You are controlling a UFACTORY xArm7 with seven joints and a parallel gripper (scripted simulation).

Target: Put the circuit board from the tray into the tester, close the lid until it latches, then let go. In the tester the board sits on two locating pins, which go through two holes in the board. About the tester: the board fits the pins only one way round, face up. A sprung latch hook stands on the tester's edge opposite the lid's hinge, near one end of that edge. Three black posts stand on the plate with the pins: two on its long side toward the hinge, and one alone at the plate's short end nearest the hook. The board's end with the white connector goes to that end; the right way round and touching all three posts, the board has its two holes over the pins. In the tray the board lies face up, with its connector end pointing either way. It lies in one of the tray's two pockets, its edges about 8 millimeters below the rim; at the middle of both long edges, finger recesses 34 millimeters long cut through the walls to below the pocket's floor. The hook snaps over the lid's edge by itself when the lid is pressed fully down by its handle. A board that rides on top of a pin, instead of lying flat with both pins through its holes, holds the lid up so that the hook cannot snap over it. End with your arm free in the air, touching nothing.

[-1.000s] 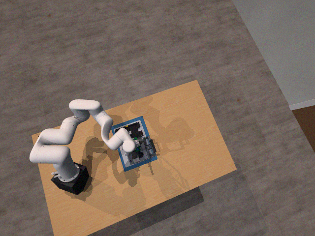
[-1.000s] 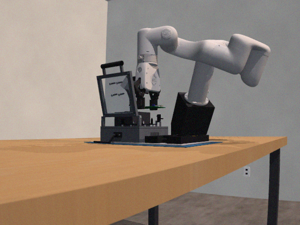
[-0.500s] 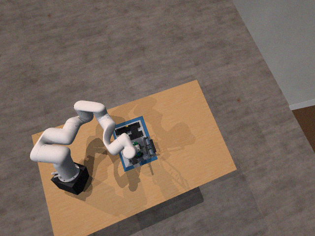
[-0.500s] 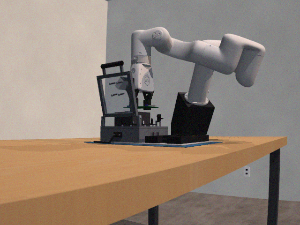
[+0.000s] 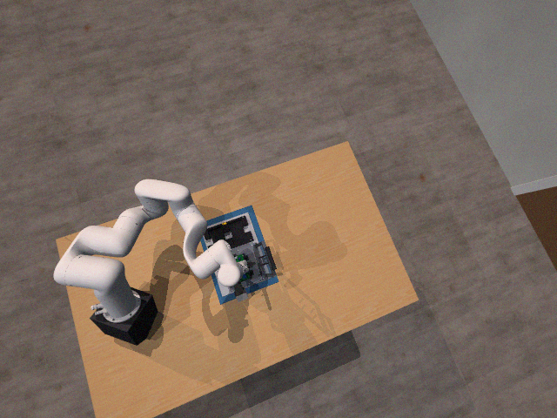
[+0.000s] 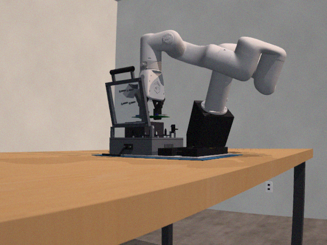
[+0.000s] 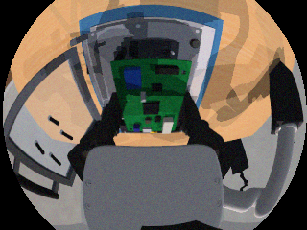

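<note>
The tester lies 30 mm ahead of my hand, 40 mm to the left of it and 20 mm below it. Round my hand: green circuit board right at my hand; tester plate 10 mm ahead, 70 mm below; latch hook 70 mm behind, 50 mm to the left, 50 mm below.
</note>
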